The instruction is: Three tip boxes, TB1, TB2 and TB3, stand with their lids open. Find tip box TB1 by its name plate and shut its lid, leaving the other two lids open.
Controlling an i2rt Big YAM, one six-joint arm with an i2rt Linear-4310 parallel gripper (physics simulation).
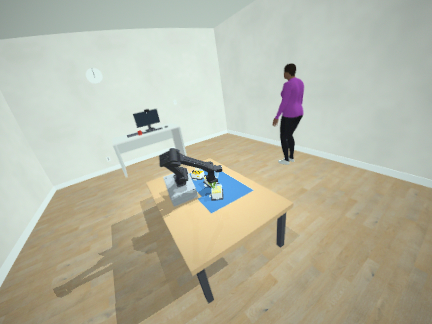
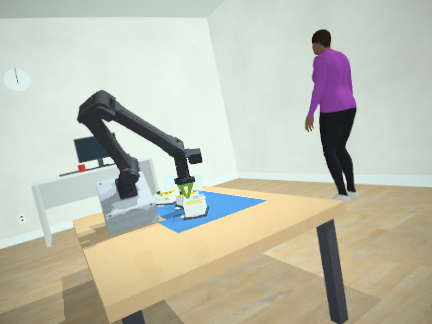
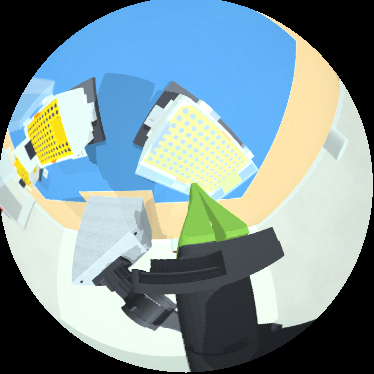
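Where they show: gripper, fingertip midpoint: (image 1: 213, 188) (image 2: 188, 198) (image 3: 192, 185); arm's base, origin of the base link: (image 1: 179, 179) (image 2: 126, 188) (image 3: 110, 270).
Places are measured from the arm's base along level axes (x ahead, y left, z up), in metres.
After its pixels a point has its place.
Observation:
The nearest tip box (image 1: 216, 192) {x 0.232, y -0.248, z -0.107 m} (image 2: 195, 207) {x 0.239, y -0.252, z -0.131 m} (image 3: 197, 142) {x 0.290, y -0.179, z -0.098 m} has its clear lid down over its tips, which look pale yellow through it. My gripper (image 1: 214, 185) {x 0.236, y -0.186, z -0.097 m} (image 2: 187, 195) {x 0.236, y -0.186, z -0.097 m} (image 3: 192, 185) {x 0.236, y -0.186, z -0.097 m} is shut and empty, its green fingertips at the edge of that lid; whether they touch cannot be told. The middle tip box (image 3: 76, 119) {x 0.307, y -0.029, z -0.141 m} is open, with bright yellow tips and its clear lid (image 3: 31, 102) raised behind. The farthest tip box (image 1: 197, 173) (image 2: 164, 196) {x 0.223, y 0.207, z -0.126 m} (image 3: 22, 169) has uncovered yellow tips. No name plate is legible, so which box is TB1 cannot be told.
The boxes stand on a blue mat (image 1: 235, 188) {x 0.441, y -0.215, z -0.176 m} (image 2: 232, 202) {x 0.449, y -0.198, z -0.176 m} (image 3: 200, 40) {x 0.414, y -0.176, z -0.176 m} on a wooden table (image 1: 225, 225) {x 0.132, y -0.556, z -0.179 m} (image 2: 200, 252) {x 0.094, y -0.636, z -0.178 m}. The arm's grey base plate (image 1: 182, 194) {x -0.028, y -0.092, z -0.098 m} (image 2: 122, 207) {x -0.046, y -0.072, z -0.075 m} (image 3: 107, 225) {x 0.103, y -0.028, z -0.098 m} is beside the mat. A person (image 1: 291, 100) (image 2: 334, 82) stands beyond the table.

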